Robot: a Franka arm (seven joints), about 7 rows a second.
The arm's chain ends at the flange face. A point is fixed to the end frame.
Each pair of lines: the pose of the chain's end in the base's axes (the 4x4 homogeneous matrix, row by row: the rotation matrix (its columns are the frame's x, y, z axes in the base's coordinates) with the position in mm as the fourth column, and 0 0 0 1 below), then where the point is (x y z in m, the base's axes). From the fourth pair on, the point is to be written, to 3 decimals.
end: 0.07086, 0.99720, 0.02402, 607.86; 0.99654, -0.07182, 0.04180, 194.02; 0.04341, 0.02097, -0.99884, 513.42; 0, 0, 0, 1
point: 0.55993 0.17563 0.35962
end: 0.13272, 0.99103, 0.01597, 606.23; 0.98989, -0.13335, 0.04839, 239.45; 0.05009, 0.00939, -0.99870, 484.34; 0, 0, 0, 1
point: 0.55563 0.22531 0.33095
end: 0.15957, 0.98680, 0.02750, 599.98; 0.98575, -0.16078, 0.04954, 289.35; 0.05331, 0.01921, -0.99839, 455.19; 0, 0, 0, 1
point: 0.55058 0.27686 0.30127
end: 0.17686, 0.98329, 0.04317, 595.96; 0.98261, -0.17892, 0.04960, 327.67; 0.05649, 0.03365, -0.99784, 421.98; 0, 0, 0, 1
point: 0.549 0.316 0.267
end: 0.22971, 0.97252, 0.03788, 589.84; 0.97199, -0.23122, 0.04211, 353.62; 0.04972, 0.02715, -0.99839, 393.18; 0, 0, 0, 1
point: 0.541 0.344 0.239
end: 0.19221, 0.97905, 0.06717, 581.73; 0.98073, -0.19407, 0.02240, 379.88; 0.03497, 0.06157, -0.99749, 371.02; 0, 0, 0, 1
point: 0.538 0.365 0.216
